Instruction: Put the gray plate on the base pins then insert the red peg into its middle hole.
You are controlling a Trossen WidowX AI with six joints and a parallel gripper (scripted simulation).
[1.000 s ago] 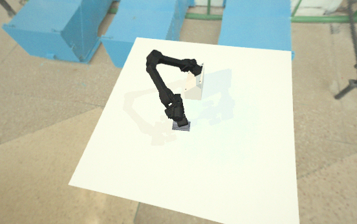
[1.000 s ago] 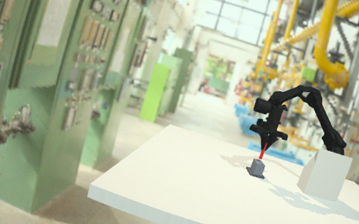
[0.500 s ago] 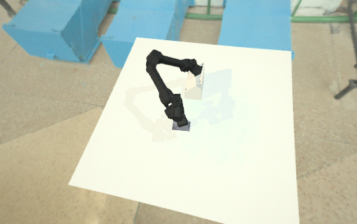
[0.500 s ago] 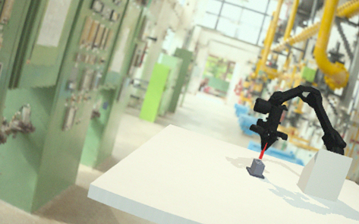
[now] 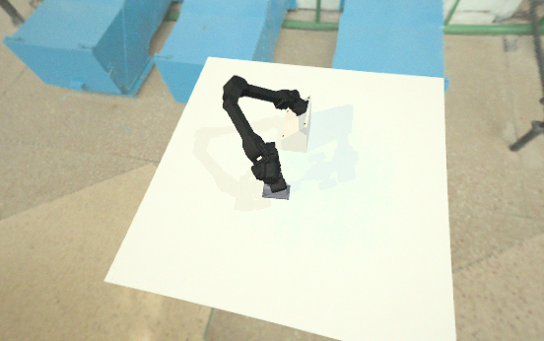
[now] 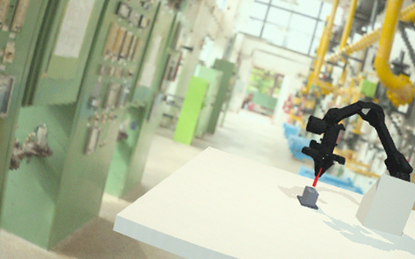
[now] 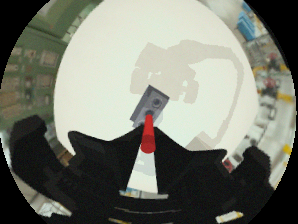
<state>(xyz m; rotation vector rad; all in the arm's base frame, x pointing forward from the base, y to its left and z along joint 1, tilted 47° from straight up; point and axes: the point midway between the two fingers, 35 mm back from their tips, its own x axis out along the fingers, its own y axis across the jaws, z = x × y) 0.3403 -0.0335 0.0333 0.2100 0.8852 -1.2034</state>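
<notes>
The gray plate lies 70 mm below my gripper tip. From my gripper tip the other things lie so: dark base (110 mm below); red peg (right at my gripper tip).
</notes>
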